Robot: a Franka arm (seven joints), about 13 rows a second.
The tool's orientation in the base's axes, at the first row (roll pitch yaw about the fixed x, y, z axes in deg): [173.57 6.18 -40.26]
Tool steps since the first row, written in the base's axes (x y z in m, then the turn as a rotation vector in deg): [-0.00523 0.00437 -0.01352 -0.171 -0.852 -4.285]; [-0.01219 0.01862 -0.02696 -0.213 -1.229 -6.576]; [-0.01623 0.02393 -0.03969 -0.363 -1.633 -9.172]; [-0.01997 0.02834 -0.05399 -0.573 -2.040 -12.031]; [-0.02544 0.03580 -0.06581 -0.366 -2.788 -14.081]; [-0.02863 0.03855 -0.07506 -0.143 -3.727 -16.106]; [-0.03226 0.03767 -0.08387 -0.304 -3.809 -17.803]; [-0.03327 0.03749 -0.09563 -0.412 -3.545 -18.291]
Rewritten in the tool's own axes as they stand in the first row. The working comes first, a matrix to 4 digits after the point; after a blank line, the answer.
The tool's axes in the first row as the columns of a matrix, in the base's axes (used below as rounded here):
[0.7587 -0.6330 -0.1540]
[-0.6425 -0.7661 -0.0163]
[-0.1077 0.1113 -0.9879]

[-0.00532 -0.00154 0.01409 0.879 0.284 4.273]; [-0.01831 -0.00955 0.02821 1.336 0.344 6.549]; [-0.02341 -0.01248 0.04132 1.762 0.460 9.144]; [-0.02754 -0.01508 0.05595 2.172 0.587 12.007]; [-0.03522 -0.01865 0.06835 3.030 0.800 14.012]; [-0.03841 -0.01976 0.07793 4.021 1.153 15.994]; [-0.03965 -0.01777 0.08721 4.134 1.129 17.696]; [-0.03903 -0.01830 0.09899 3.935 0.941 18.191]
